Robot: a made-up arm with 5 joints. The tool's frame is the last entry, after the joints. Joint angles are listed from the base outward. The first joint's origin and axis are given. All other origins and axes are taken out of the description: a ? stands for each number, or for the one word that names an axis. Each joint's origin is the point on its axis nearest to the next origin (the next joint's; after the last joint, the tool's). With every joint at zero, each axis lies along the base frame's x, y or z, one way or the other. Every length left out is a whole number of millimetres.
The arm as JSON. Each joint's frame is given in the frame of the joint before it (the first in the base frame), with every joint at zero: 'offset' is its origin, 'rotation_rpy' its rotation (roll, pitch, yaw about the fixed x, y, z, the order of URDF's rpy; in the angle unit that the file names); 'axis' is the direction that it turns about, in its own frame. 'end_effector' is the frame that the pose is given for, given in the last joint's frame.
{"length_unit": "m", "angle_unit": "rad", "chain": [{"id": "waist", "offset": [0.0, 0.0, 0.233], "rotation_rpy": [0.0, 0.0, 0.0], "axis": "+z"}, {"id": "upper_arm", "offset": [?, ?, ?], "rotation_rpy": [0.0, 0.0, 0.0], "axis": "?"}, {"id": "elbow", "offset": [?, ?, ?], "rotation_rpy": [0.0, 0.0, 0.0], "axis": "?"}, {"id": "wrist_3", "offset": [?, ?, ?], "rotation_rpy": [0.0, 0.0, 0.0], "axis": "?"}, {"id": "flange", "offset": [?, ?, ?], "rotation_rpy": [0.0, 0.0, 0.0], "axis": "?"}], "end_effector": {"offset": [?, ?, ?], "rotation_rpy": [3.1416, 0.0, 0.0]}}
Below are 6 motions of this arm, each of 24 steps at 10 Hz.
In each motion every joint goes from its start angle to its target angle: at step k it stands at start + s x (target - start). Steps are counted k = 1, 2, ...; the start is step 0. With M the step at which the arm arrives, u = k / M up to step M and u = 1 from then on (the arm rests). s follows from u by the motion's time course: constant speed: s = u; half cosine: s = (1 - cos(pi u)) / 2; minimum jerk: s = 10 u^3 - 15 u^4 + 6 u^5.
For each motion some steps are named. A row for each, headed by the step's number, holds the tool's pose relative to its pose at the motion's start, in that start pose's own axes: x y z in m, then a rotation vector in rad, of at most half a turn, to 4 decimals.
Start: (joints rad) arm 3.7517 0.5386 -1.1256 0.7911 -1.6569
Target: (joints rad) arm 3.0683 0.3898 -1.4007 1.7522 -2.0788
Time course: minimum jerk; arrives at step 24
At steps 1, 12, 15, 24:
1: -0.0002 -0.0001 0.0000 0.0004 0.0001 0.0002
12: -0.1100 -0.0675 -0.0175 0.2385 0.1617 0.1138
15: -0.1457 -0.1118 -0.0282 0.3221 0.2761 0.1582
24: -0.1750 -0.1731 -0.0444 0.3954 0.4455 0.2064

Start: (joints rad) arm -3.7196 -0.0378 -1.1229 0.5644 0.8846
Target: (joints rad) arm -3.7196 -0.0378 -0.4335 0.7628 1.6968
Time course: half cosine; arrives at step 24
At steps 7, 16, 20, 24:
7: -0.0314 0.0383 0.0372 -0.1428 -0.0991 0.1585
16: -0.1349 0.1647 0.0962 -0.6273 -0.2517 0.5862
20: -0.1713 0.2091 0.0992 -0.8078 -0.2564 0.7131
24: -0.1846 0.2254 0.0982 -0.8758 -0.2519 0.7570

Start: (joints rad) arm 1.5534 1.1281 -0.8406 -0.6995 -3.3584
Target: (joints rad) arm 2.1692 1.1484 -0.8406 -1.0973 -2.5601
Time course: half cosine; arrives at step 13
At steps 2, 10, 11, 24:
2: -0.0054 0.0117 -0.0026 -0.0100 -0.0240 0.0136
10: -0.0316 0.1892 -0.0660 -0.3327 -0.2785 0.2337
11: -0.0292 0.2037 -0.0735 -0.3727 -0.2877 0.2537
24: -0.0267 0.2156 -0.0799 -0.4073 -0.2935 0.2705

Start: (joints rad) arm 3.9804 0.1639 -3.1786 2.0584 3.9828
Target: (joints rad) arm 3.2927 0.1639 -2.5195 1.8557 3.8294
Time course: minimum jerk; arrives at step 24
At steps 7, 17, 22, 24:
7: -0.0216 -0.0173 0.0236 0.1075 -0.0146 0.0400
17: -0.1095 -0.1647 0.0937 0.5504 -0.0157 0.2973
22: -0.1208 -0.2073 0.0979 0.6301 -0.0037 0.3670
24: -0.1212 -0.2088 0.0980 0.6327 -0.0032 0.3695

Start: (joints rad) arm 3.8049 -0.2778 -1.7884 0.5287 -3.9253
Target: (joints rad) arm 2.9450 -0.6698 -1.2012 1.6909 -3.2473
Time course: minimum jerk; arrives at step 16
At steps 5, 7, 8, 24:
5: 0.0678 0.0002 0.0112 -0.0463 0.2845 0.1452
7: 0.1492 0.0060 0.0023 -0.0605 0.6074 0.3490
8: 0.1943 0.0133 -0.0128 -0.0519 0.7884 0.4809
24: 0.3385 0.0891 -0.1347 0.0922 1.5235 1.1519

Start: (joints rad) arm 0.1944 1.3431 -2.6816 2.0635 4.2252
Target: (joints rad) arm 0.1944 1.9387 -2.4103 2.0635 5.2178
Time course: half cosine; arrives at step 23
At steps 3, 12, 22, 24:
3: -0.0014 0.0026 0.0138 0.0321 0.0161 0.0411
12: -0.0015 0.0028 0.1778 0.4569 0.1032 0.5206
22: 0.0240 -0.0453 0.3168 0.8970 -0.0061 0.9239
24: 0.0244 -0.0460 0.3180 0.9015 -0.0082 0.9276

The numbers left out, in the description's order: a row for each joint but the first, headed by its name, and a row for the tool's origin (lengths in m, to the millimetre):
upper_arm: xyz 0.0 0.0 0.0, axis +y
elbow: xyz 0.038 0.0 0.204, axis +y
wrist_3: xyz 0.047 0.0 -0.208, axis +y
flange: xyz 0.119 0.0 -0.151, axis -z
tool: xyz 0.0 0.0 0.0

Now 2 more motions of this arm.
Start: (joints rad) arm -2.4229 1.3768 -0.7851 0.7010 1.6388
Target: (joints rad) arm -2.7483 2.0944 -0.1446 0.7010 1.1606
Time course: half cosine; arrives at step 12
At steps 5, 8, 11, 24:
5: -0.0082 0.1206 0.1253 -0.5007 -0.1323 -0.1700
8: -0.0346 0.2819 0.1633 -0.9861 -0.3616 -0.3837
11: -0.0467 0.3777 0.1390 -1.2682 -0.5416 -0.5250
24: -0.0472 0.3842 0.1359 -1.2883 -0.5557 -0.5355

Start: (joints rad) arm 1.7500 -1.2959 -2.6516 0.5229 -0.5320
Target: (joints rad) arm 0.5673 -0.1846 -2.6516 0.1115 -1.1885
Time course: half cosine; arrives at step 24
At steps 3, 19, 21, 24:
3: -0.0033 -0.0287 0.0153 0.0241 -0.0166 -0.0684
19: -0.4262 -0.3436 0.1422 0.4229 -0.4379 -1.6473
21: -0.4620 -0.3275 0.1394 0.4415 -0.4793 -1.7658
24: -0.4814 -0.3156 0.1374 0.4514 -0.5045 -1.8345

